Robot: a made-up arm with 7 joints.
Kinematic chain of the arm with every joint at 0, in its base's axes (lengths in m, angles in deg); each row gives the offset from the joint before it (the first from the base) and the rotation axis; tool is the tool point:
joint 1: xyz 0 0 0 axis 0 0.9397 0.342
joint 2: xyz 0 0 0 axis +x
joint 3: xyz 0 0 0 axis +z
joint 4: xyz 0.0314 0 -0.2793 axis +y
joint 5: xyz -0.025 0 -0.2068 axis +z
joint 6: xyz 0 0 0 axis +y
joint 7: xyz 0 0 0 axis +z
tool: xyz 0 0 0
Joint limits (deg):
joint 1: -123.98..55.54
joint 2: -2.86..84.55
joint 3: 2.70..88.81
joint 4: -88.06..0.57
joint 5: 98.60..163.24
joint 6: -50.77..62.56
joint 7: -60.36..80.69
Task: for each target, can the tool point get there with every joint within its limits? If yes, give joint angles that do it. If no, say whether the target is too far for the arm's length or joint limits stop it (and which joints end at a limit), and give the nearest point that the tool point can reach.
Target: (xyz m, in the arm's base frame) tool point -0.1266 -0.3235 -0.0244
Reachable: no: joint limits stop it (at a limit: joint 1, joint 2, joint 3, joint 4) | nearest point 0.1090 -0.2268 0.2998 | short by 0.412 m
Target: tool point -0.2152 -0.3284 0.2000
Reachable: no: joint limits stop it (at a limit: joint 1, joint 2, joint 3, joint 4) | nearest point 0.1090 -0.2268 0.2998 | short by 0.354 m
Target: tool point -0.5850 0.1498 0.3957
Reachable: no: too far | nearest point -0.0979 0.2584 0.2772 | short by 0.513 m
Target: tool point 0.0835 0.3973 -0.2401
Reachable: yes | joints 4.91 45.54 44.09 -44.63 155.53 31.53 -9.04
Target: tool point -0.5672 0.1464 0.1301
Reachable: no: too far | nearest point -0.3684 0.2656 -0.1725 | short by 0.381 m
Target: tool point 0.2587 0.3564 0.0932
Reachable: yes | joints -35.39 76.77 15.29 -60.03 157.09 -7.48 26.71
